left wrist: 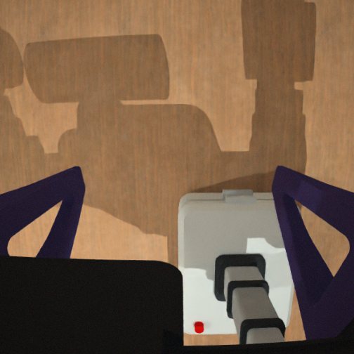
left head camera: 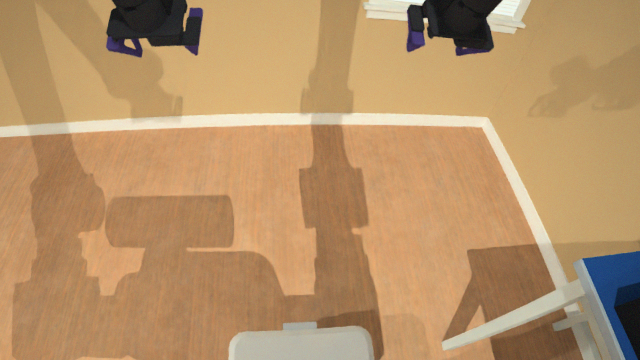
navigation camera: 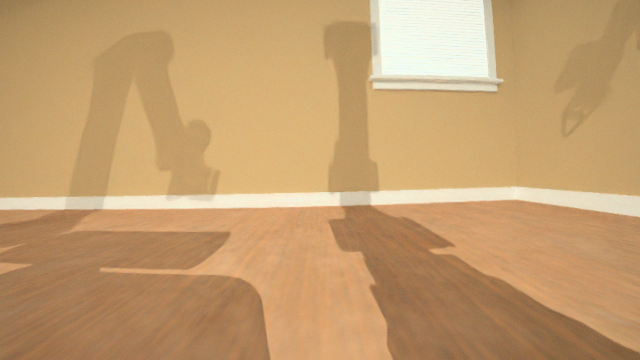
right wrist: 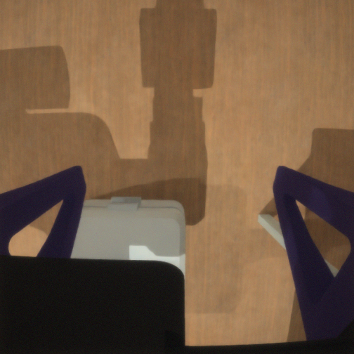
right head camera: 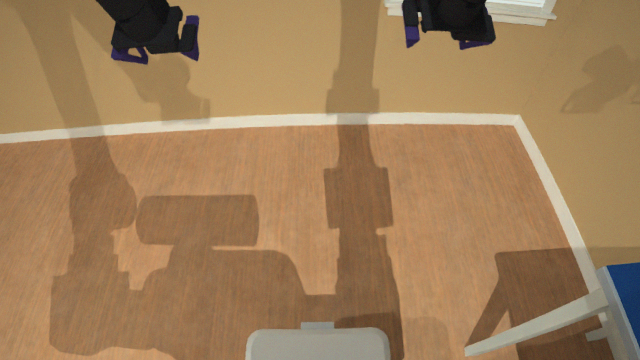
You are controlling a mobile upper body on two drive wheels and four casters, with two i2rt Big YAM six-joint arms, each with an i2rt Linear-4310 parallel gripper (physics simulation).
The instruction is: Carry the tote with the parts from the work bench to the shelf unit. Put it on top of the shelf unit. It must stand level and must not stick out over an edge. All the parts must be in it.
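Places are measured from the left arm's base along level axes (x left, y back, z up), in millimetres.
Pixels of known places: left gripper, fingertip midpoint: [left head camera: 168, 52] [right head camera: 172, 59]; right gripper, fingertip midpoint: [left head camera: 432, 50] [right head camera: 434, 45].
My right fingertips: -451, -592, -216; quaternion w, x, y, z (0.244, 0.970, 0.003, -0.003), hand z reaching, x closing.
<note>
For each thing: its top centre in the pictures, then the offset to it from my right fingertips, as dx, dy, dz. "spot": a spot on its surface instead. Level surfaces: height alone.
- black tote, surface spot: [left head camera: 631, 320] spot: -422, +474, -252
- blue mat, its level: dz -278
- bench's pale leg, surface spot: [right head camera: 540, 322] [left head camera: 518, 314] spot: -416, +366, -597
- white baseboard, surface spot: [left head camera: 250, 120] spot: +478, -1024, -1148
- window, surface spot: [navigation camera: 434, 40] spot: -580, -1036, -95
A corner of the black tote [left head camera: 631, 320] shows at the right edge of the left head camera, on the blue mat [left head camera: 606, 280] [right head camera: 625, 287] of the work bench. The bench's pale leg [left head camera: 515, 317] [right head camera: 540, 322] [right wrist: 271, 229] reaches down to the floor. The parts inside the tote are out of sight. My left gripper [left head camera: 164, 51] [right head camera: 170, 59] [left wrist: 178, 176] is open and empty, away from the tote at upper left. My right gripper [left head camera: 438, 50] [right head camera: 436, 46] [right wrist: 179, 176] is open and empty, also apart from the tote and bench. The shelf unit does not show.
My pale base [left head camera: 302, 345] [right head camera: 317, 345] [left wrist: 230, 225] [right wrist: 130, 232] stands on the wood floor. A tan wall [navigation camera: 275, 110] with a white baseboard [navigation camera: 275, 200] [left head camera: 250, 120] and a window [navigation camera: 434, 40] stands ahead. A room corner is at the right. Shadows of my arms fall on floor and wall.
</note>
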